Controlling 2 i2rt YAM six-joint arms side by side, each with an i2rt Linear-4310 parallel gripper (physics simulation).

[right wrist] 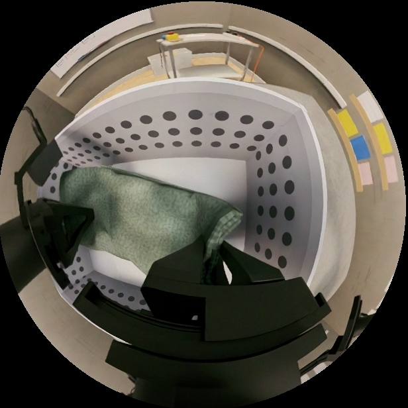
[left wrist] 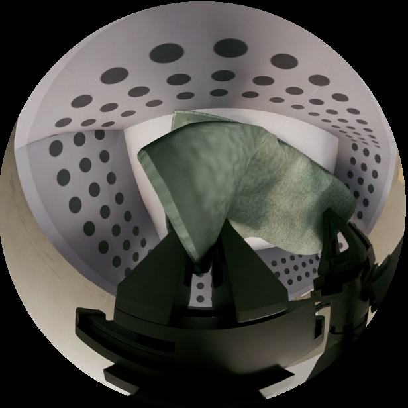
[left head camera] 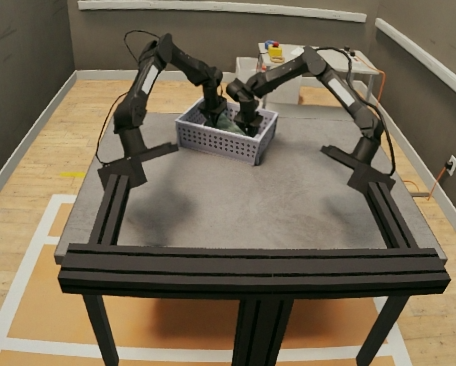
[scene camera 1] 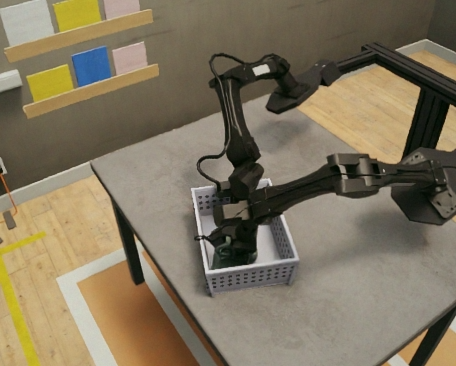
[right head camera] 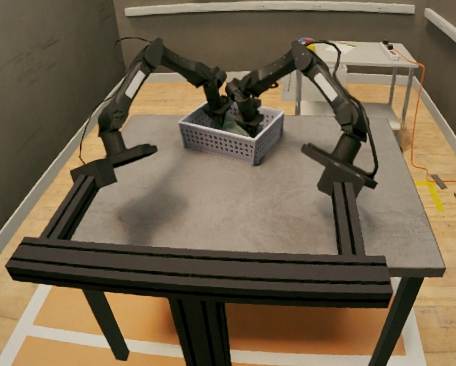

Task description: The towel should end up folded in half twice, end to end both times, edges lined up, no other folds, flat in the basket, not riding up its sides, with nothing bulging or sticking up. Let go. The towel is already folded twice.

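Observation:
The green towel (left head camera: 229, 124) (right head camera: 231, 125) (scene camera 1: 225, 260) (left wrist: 290, 200) (right wrist: 145, 205) is a folded strip inside the pale lilac basket (left head camera: 256, 154) (left wrist: 25, 165) (right wrist: 324, 200). My left gripper (left wrist: 204, 204) (right wrist: 90, 212) is shut on one end of the towel, which curves up into a flap with a slack bend behind it. My right gripper (right wrist: 208, 240) (left wrist: 328, 209) is shut on the other end, where stacked layer edges stand up. Both grippers are low inside the basket walls. Whether the towel's underside touches the basket floor is hidden.
The basket stands on the grey table (left head camera: 240, 215) (scene camera 1: 340, 300), near its far edge in the head views. Its perforated walls surround both grippers closely. The two wrists are close together above it. A side table (right head camera: 370, 55) stands beyond the main table.

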